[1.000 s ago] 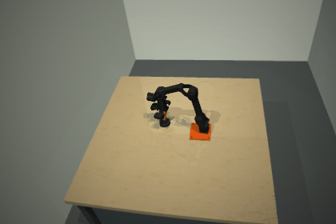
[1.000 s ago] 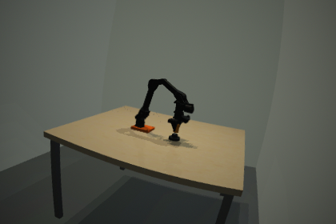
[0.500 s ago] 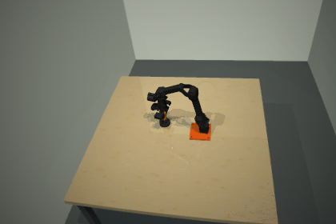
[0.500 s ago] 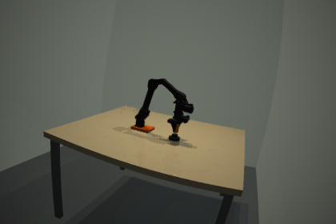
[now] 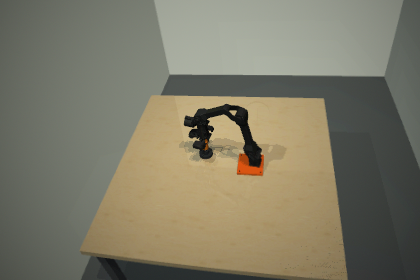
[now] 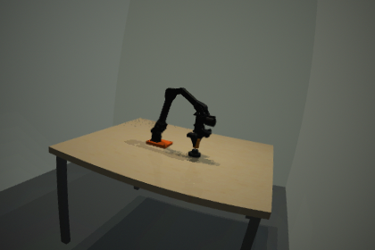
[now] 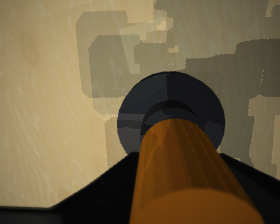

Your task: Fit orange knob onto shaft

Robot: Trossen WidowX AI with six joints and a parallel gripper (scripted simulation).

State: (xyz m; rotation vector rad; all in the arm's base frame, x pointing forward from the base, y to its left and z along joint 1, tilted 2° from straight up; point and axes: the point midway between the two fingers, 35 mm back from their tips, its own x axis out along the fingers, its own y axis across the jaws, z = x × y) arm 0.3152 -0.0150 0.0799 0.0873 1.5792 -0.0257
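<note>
The round dark pedestal is 4 cm below my gripper tip. Round my gripper tip: orange knob: 3 cm above.
</note>
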